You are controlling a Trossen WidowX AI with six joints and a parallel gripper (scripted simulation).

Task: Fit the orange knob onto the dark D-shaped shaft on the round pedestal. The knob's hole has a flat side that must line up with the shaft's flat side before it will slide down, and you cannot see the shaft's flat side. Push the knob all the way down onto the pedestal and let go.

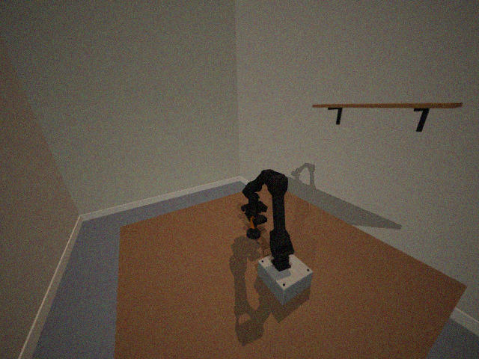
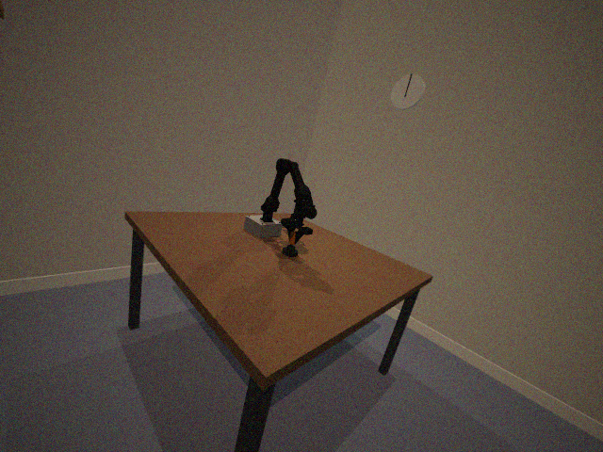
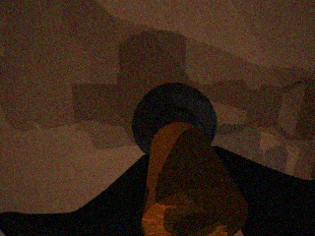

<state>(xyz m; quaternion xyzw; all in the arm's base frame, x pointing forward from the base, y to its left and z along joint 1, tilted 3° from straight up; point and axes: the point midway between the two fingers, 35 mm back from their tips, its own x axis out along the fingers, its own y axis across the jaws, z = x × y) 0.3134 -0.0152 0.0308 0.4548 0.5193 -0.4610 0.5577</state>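
The orange knob is 20 mm above my gripper tip. Also, from my gripper tip: round pedestal: 40 mm below.
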